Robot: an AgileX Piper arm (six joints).
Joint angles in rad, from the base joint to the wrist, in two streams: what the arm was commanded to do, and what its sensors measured. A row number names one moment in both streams.
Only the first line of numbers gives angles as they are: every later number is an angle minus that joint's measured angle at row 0.
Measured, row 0:
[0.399, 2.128, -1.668, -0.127, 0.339, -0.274]
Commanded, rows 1 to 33:
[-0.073, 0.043, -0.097, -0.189, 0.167, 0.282]
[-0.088, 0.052, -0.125, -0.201, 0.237, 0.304]
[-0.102, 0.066, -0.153, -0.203, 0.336, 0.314]
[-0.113, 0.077, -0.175, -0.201, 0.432, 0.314]
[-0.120, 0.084, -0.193, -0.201, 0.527, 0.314]
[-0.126, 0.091, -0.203, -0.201, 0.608, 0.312]
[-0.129, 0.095, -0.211, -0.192, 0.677, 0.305]
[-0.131, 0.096, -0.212, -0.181, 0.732, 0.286]
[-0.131, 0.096, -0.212, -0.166, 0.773, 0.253]
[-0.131, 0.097, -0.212, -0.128, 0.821, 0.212]
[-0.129, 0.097, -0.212, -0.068, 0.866, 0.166]
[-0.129, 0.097, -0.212, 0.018, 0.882, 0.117]
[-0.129, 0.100, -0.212, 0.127, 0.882, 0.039]
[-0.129, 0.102, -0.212, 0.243, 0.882, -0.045]
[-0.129, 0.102, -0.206, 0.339, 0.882, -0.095]
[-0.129, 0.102, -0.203, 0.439, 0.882, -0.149]
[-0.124, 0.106, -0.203, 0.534, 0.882, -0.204]
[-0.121, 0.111, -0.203, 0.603, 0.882, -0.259]
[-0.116, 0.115, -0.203, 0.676, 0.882, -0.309]
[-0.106, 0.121, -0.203, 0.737, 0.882, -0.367]
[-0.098, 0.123, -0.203, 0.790, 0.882, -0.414]
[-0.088, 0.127, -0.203, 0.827, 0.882, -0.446]
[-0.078, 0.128, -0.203, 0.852, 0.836, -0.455]
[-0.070, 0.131, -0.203, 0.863, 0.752, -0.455]
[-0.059, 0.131, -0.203, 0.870, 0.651, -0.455]
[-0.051, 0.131, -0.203, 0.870, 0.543, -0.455]
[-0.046, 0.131, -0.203, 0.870, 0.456, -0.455]
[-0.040, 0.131, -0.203, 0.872, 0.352, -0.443]
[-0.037, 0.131, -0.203, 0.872, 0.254, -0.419]
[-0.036, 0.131, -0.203, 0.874, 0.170, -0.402]
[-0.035, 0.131, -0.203, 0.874, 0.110, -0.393]
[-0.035, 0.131, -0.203, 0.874, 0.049, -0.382]
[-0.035, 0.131, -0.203, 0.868, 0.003, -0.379]
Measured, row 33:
[-0.034, 0.136, -0.201, 0.860, 0.260, -0.411]
